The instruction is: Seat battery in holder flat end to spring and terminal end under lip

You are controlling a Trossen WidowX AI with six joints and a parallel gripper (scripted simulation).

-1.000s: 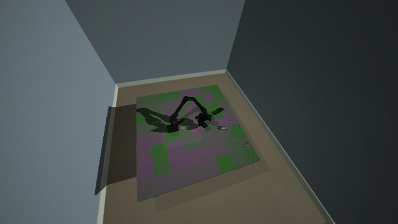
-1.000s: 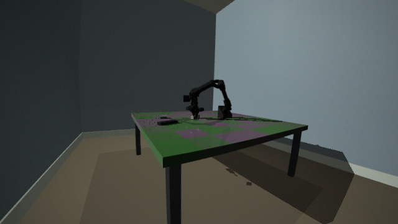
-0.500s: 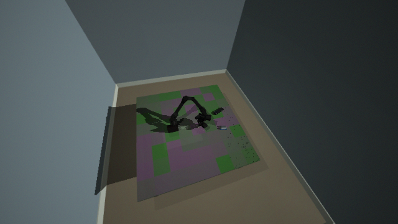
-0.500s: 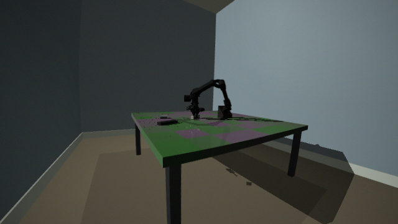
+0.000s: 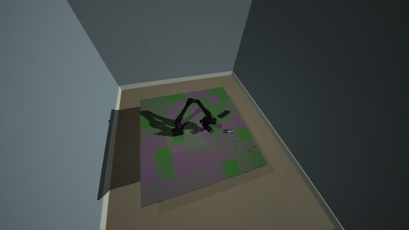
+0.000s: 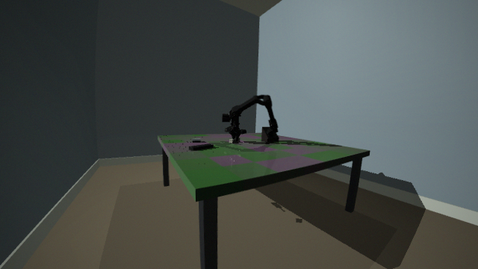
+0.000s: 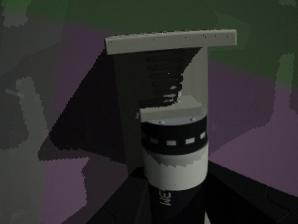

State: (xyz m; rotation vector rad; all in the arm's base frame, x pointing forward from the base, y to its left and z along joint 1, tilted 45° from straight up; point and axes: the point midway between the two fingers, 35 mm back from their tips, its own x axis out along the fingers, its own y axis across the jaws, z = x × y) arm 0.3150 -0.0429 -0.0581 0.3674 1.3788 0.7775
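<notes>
Now: gripper tip 1 cm below the battery. The rest, counted from my gripper tip: remote control: 34 cm ahead, 13 cm to the left, 1 cm above; battery blister card: 28 cm ahead, 12 cm to the right.
</notes>
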